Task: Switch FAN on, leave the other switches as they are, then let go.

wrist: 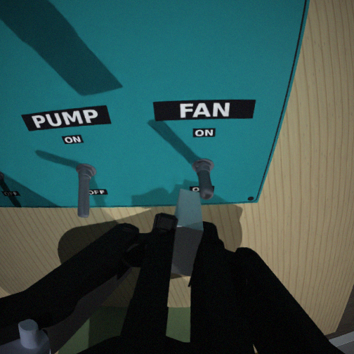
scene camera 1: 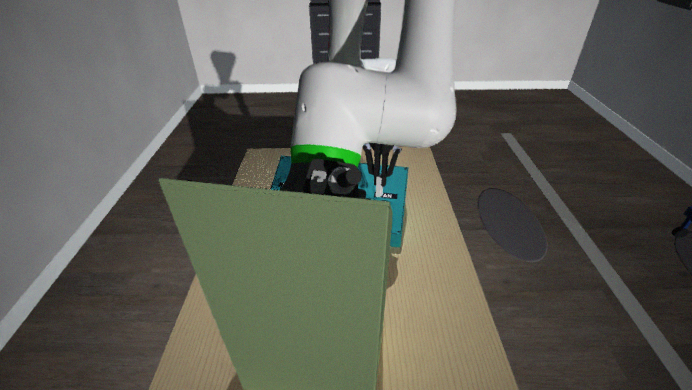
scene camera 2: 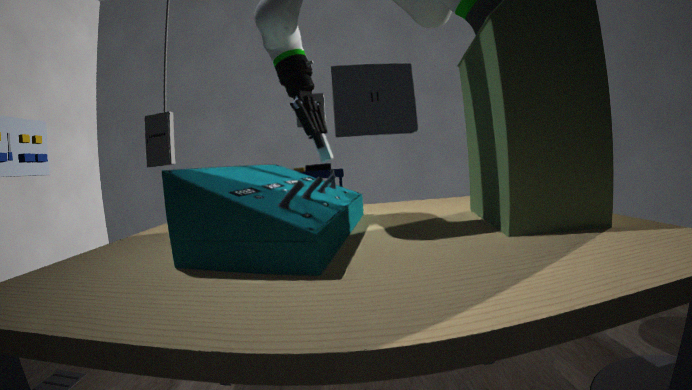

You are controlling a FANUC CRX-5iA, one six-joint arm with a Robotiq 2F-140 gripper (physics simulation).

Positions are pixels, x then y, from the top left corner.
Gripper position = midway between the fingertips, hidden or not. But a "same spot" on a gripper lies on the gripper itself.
My gripper shows in the wrist view, in scene camera 1 and in scene camera 2 (327, 160). One and the same spot on my gripper: (wrist: 233, 295) is (scene camera 1: 387, 161).
